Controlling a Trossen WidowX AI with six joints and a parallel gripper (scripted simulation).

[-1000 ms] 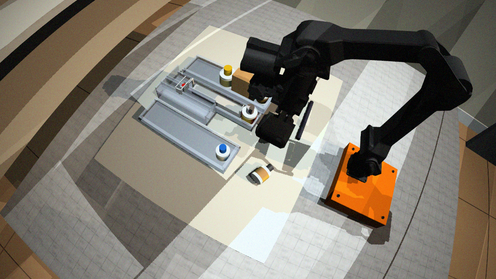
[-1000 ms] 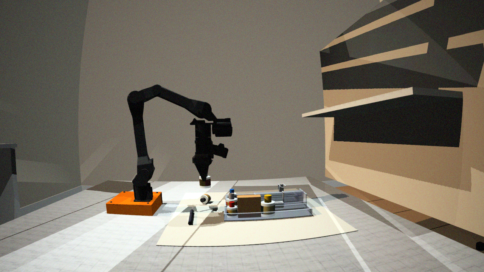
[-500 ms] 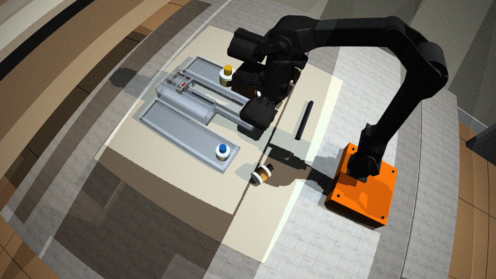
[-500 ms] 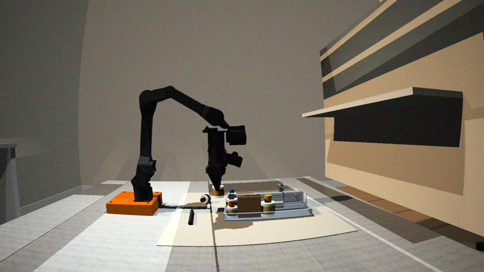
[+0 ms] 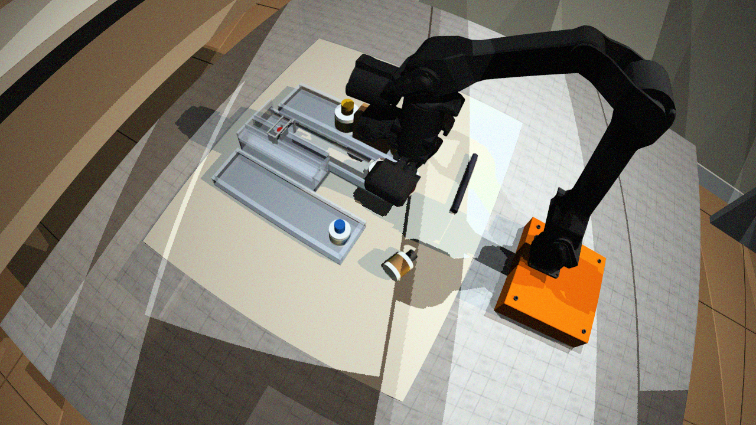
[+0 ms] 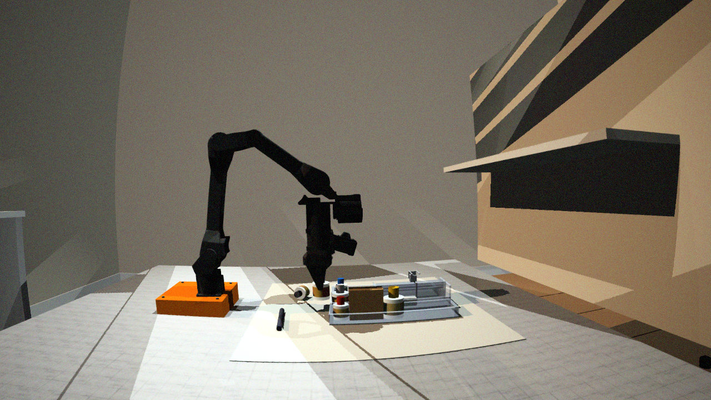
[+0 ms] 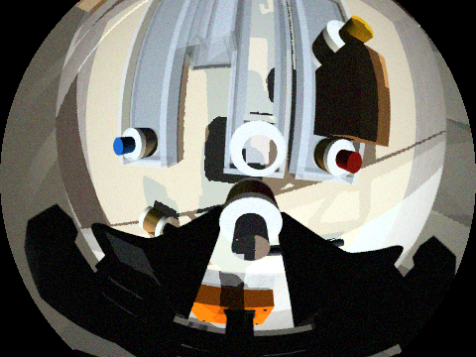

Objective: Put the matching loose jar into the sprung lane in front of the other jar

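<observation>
Now: gripper tip 110 mm short of the cream mat and 60 mm above it. From my gripper tip the other things lie so: cardboard box (90 mm to the right, 90 mm ahead, 20 mm below); then black rod (100 mm behind, 80 mm to the right, 50 mm below).
</observation>
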